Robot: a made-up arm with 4 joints.
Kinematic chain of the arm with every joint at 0, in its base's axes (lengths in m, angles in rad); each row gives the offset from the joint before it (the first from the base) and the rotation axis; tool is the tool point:
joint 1: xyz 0 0 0.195 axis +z
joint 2: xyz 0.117 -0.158 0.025 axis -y
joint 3: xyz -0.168 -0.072 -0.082 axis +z
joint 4: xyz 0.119 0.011 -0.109 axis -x
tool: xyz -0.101 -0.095 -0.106
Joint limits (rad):
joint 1: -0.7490..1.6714
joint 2: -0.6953..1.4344
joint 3: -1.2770..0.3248
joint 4: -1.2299..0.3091
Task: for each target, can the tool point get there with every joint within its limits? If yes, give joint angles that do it. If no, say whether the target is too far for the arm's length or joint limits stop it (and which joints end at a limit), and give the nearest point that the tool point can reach.
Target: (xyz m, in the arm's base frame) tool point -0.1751 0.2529 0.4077
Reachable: no: joint limits stop it (at a limit: joint 1, joint 2, joint 3, joint 4) | nearest point -0.2633 0.0410 0.0903 | short by 0.392 m
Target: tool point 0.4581 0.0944 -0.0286
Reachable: yes | joints 0.9972 1.2556 -0.2038 0.1861
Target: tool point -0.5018 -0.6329 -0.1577
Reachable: no: too far | nearest point -0.1803 -0.3005 -0.0938 | short by 0.467 m
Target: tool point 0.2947 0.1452 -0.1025
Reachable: yes | joints 1.1774 0.7240 -0.9740 -1.0118
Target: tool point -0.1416 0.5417 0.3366
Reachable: no: joint limits stop it (at a limit: joint 1, joint 2, joint 4) | nearest point 0.1324 0.4308 0.0697 | short by 0.398 m
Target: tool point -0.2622 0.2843 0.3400
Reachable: no: joint limits stop it (at a limit: joint 1, joint 2, joint 3, joint 4) | nearest point -0.2633 0.0410 0.0903 | short by 0.349 m
